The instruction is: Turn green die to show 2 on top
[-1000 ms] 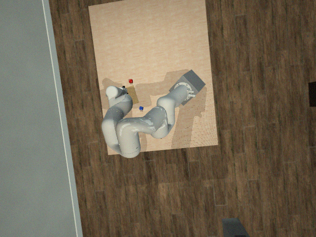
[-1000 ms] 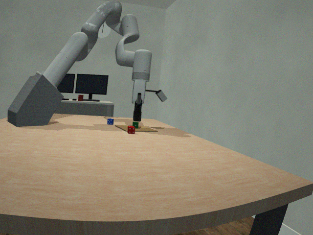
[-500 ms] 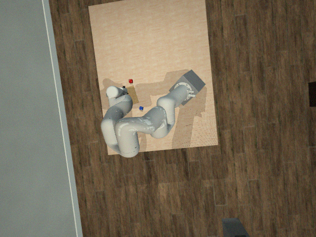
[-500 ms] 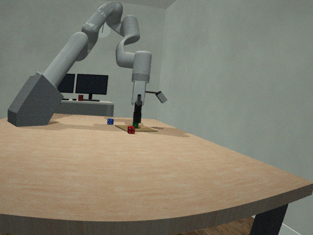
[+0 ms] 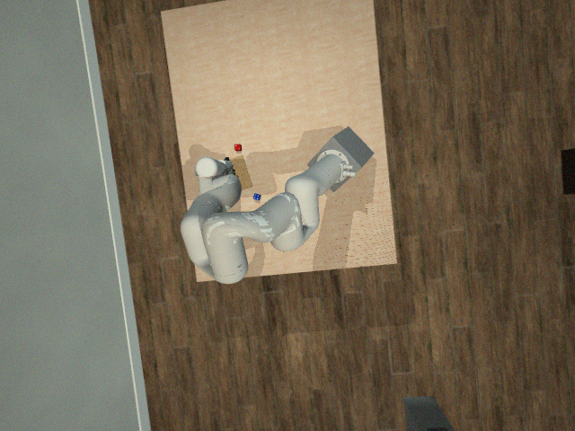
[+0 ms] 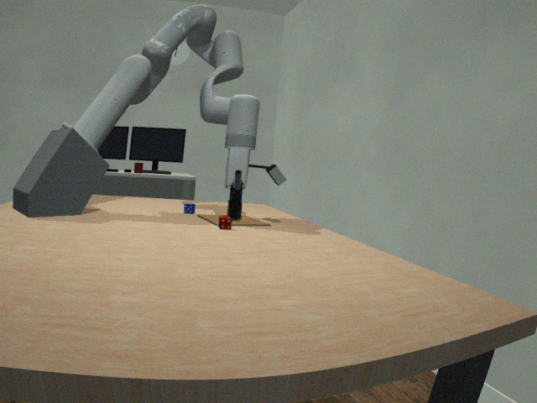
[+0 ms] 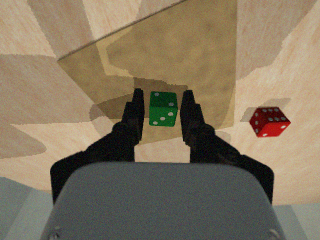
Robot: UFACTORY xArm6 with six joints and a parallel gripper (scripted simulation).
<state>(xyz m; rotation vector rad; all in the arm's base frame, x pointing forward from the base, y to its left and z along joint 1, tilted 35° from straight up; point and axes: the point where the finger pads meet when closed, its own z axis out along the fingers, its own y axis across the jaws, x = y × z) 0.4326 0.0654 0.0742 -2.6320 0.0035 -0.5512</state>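
Now: hand 1 cm above the green die. Also, from my hand: tan mat 3 cm below; blue die 13 cm behind, 7 cm to the left, 2 cm below; red die 1 cm behind, 12 cm to the right, 2 cm below.
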